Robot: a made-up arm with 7 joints. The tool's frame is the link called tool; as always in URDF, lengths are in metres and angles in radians. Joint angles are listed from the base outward. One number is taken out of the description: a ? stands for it. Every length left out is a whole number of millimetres.
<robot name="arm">
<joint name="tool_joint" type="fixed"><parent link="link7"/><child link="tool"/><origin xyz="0.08 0.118 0" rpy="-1.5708 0 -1.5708"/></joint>
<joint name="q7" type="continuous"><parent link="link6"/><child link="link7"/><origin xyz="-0.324 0.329 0" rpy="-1.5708 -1.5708 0"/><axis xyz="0 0 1"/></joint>
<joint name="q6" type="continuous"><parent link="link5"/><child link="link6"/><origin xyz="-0.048 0.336 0" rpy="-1.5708 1.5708 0"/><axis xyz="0 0 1"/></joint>
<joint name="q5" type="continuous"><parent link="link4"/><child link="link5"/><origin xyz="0.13 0.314 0" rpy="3.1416 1.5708 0"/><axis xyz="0 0 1"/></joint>
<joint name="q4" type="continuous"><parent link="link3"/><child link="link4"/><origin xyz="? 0.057 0" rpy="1.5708 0 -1.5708"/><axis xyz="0 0 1"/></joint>
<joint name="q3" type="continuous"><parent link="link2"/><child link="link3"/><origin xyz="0.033 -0.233 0" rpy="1.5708 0 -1.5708"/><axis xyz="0 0 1"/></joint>
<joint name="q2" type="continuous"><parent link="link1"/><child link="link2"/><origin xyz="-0.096 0.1 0" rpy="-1.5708 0 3.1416"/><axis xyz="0 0 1"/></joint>
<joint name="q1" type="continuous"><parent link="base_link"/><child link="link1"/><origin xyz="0 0.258 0.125" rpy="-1.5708 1.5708 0"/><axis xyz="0 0 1"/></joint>
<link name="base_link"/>
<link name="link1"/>
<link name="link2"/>
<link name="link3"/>
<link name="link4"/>
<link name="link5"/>
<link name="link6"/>
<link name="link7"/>
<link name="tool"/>
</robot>
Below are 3 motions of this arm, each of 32 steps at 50 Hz.
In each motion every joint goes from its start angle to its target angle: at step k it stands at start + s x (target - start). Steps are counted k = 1, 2, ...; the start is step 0. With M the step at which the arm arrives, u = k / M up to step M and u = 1 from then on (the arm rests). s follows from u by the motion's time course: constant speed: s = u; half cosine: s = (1 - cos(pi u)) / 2; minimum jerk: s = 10 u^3 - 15 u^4 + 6 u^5.
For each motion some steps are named. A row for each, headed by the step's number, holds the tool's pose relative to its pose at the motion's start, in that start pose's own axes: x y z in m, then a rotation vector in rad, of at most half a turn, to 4 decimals.
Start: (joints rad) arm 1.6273 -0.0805 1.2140 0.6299 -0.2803 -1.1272 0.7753
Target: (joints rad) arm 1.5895 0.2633 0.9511 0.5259 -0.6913 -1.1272 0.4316
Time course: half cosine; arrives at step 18
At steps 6, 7, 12, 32:
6: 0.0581 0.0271 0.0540 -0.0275 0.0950 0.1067
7: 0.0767 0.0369 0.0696 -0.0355 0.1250 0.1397
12: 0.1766 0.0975 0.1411 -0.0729 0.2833 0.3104
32: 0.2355 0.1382 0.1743 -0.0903 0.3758 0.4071

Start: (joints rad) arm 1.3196 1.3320 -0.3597 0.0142 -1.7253 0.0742 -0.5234
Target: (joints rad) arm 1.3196 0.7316 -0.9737 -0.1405 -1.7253 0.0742 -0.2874
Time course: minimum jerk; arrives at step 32
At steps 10, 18, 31, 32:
10: -0.0777 0.1023 -0.0144 -0.1201 -0.1549 -0.0048
18: -0.2390 0.3302 -0.1287 -0.4251 -0.5212 0.0490
31: -0.3439 0.4745 -0.3018 -0.6986 -0.8263 0.1752
32: -0.3439 0.4746 -0.3020 -0.6988 -0.8265 0.1753

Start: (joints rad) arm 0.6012 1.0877 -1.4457 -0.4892 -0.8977 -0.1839 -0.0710
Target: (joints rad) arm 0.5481 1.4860 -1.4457 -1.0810 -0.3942 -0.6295 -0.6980
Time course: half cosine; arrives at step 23
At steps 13, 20, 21, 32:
13: -0.0340 -0.2056 -0.0835 0.3000 0.5269 -0.0883
20: -0.0573 -0.3072 -0.1690 0.4711 0.8770 -0.1012
21: -0.0591 -0.3130 -0.1752 0.4818 0.9002 -0.1012
32: -0.0607 -0.3177 -0.1804 0.4904 0.9191 -0.1011

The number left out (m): 0.133
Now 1 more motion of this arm.
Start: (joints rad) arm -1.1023 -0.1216 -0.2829 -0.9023 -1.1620 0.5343 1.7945
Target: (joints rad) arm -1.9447 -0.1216 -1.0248 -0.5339 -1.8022 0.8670 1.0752
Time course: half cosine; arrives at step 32
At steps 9, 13, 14, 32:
9: 0.0364 0.0370 -0.0274 -0.0836 0.1696 0.2757
13: 0.0499 0.0746 -0.0658 -0.2067 0.3652 0.5140
14: 0.0498 0.0842 -0.0788 -0.2479 0.4246 0.5753
32: -0.0723 0.0773 -0.2943 -1.0061 1.2929 1.1111

